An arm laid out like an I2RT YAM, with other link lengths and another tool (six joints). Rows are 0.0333 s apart.
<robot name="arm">
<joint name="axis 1" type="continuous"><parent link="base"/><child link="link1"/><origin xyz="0.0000 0.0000 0.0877"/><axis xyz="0 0 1"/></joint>
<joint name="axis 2" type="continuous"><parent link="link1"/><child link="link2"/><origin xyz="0.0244 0.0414 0.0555" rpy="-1.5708 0.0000 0.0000"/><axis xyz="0 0 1"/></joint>
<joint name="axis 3" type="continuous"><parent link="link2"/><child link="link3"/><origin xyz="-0.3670 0.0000 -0.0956" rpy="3.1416 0.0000 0.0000"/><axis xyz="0 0 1"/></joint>
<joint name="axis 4" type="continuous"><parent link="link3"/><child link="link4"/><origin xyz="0.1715 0.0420 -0.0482"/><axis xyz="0 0 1"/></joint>
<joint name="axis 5" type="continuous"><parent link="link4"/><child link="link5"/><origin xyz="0.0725 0.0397 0.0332" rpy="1.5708 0.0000 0.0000"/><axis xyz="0 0 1"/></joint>
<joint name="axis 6" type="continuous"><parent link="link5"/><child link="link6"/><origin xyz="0.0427 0.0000 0.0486" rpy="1.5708 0.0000 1.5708"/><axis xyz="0 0 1"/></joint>
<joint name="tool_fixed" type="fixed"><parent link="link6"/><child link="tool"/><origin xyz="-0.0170 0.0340 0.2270" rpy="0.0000 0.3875 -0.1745"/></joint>
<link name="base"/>
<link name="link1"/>
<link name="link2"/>
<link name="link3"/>
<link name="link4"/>
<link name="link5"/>
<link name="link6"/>
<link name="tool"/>
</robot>
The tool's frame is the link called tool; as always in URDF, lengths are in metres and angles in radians. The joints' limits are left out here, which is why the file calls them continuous.
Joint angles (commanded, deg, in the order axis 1, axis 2, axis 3, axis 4, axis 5, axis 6), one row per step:
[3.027, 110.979, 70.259, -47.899, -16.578, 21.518]
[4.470, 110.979, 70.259, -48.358, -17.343, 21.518]
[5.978, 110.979, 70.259, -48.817, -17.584, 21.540]
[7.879, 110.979, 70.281, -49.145, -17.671, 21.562]
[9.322, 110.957, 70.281, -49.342, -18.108, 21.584]
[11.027, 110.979, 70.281, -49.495, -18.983, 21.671]
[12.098, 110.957, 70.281, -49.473, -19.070, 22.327]
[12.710, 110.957, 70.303, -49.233, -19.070, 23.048]
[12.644, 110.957, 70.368, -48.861, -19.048, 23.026]
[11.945, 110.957, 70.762, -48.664, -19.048, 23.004]
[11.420, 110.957, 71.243, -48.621, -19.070, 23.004]
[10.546, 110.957, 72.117, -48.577, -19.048, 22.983]
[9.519, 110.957, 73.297, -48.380, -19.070, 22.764]
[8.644, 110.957, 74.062, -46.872, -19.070, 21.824]
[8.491, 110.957, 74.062, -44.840, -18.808, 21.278]
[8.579, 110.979, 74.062, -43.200, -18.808, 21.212]
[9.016, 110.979, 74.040, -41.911, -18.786, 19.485]
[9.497, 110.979, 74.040, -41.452, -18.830, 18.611]
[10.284, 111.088, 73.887, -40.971, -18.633, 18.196]
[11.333, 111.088, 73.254, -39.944, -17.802, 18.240]
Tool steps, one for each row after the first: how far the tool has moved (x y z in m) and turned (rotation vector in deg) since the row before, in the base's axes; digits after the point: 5 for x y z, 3 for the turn. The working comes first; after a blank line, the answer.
Tool pose at each row, in the base's axes (x y z in m, rotation vector in deg; the steps are taken from these numbers as rounded here):
[0.28285, 0.07991, 0.08217, 114.528, -131.564, 3.476]
[0.27788, 0.09012, 0.08381, 116.338, -130.165, 2.235]
[0.27275, 0.09819, 0.08451, 117.911, -128.465, 1.623]
[0.26763, 0.10734, 0.08491, 119.893, -126.365, 1.377]
[0.26348, 0.11574, 0.08596, 121.558, -124.926, 0.784]
[0.25838, 0.12711, 0.08769, 123.590, -123.386, -0.370]
[0.25628, 0.13264, 0.08804, 124.014, -122.823, -0.588]
[0.25659, 0.13607, 0.08805, 123.955, -122.914, -0.571]
[0.25921, 0.13622, 0.08794, 124.153, -123.231, -0.182]
[0.26459, 0.13383, 0.08872, 123.761, -124.335, 0.269]
[0.26928, 0.13220, 0.08986, 123.493, -125.232, 0.650]
[0.27744, 0.12912, 0.09190, 123.054, -126.711, 1.423]
[0.28866, 0.12563, 0.09484, 122.927, -128.478, 2.643]
[0.30362, 0.12280, 0.09661, 124.271, -129.996, 5.077]
[0.31519, 0.12230, 0.09620, -123.526, 128.587, -7.430]
[0.32402, 0.12412, 0.09653, -122.673, 127.460, -8.848]
[0.32940, 0.12675, 0.09656, -123.821, 124.218, -10.707]
[0.33049, 0.12967, 0.09666, -124.743, 122.358, -11.405]
[0.33029, 0.13344, 0.09530, -125.784, 120.944, -11.969]
[0.33023, 0.13631, 0.09219, -126.718, 119.972, -13.252]

[-0.00497, 0.01021, 0.00164, 0.733, 0.508, 1.458]
[-0.00513, 0.00807, 0.00070, 0.197, 0.485, 1.490]
[-0.00512, 0.00915, 0.00040, 0.049, 0.321, 1.880]
[-0.00415, 0.00840, 0.00105, 0.405, 0.245, 1.423]
[-0.00510, 0.01137, 0.00173, 0.826, 0.354, 1.620]
[-0.00210, 0.00553, 0.00035, 0.049, 0.183, 0.451]
[0.00031, 0.00343, 0.00001, 0.005, -0.026, -0.069]
[0.00262, 0.00015, -0.00011, 0.076, -0.438, -0.045]
[0.00538, -0.00239, 0.00078, 0.127, -0.584, -0.678]
[0.00469, -0.00163, 0.00114, 0.127, -0.509, -0.525]
[0.00816, -0.00308, 0.00204, 0.154, -0.912, -0.855]
[0.01122, -0.00349, 0.00294, 0.262, -1.425, -0.819]
[0.01496, -0.00283, 0.00177, 0.330, -2.560, 0.010]
[0.01157, -0.00050, -0.00041, 0.007, -2.233, 0.326]
[0.00883, 0.00182, 0.00033, 0.234, -1.623, 0.150]
[0.00538, 0.00263, 0.00003, -0.037, -1.851, 2.040]
[0.00109, 0.00292, 0.00010, 0.000, -0.751, 1.301]
[-0.00020, 0.00377, -0.00136, -0.208, -0.394, 1.131]
[-0.00006, 0.00287, -0.00311, -0.718, -0.524, 0.835]

